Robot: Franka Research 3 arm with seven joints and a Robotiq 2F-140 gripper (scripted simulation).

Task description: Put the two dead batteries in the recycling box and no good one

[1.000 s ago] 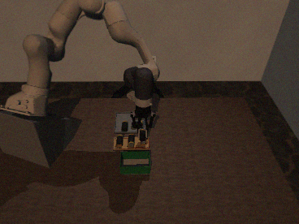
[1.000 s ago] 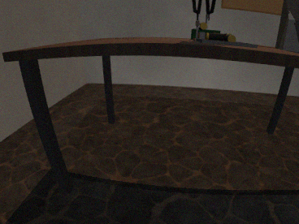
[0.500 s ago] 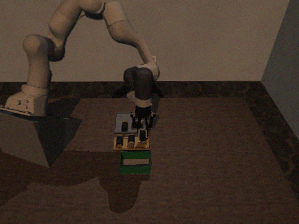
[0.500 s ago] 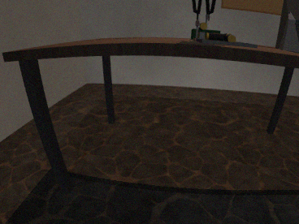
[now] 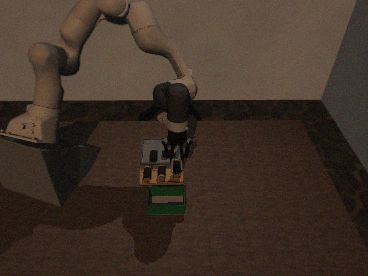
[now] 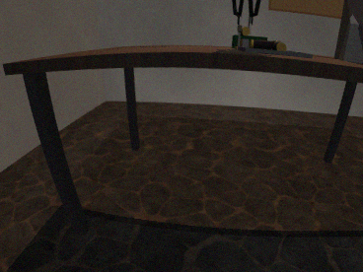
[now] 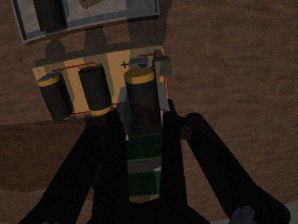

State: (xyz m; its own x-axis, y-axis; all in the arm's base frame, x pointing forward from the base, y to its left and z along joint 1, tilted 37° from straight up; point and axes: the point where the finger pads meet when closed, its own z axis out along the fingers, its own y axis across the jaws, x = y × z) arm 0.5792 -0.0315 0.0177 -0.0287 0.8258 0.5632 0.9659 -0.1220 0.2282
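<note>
Right now the yellow bulb is 4 cm to the left of my hand, 2 cm below it and 2 cm ahead of it. From my hand the other things lie so: grey tray (18 cm to the left, 9 cm below, 7 cm behind); then green recycling box (16 cm to the right, 8 cm below, 4 cm behind).
</note>
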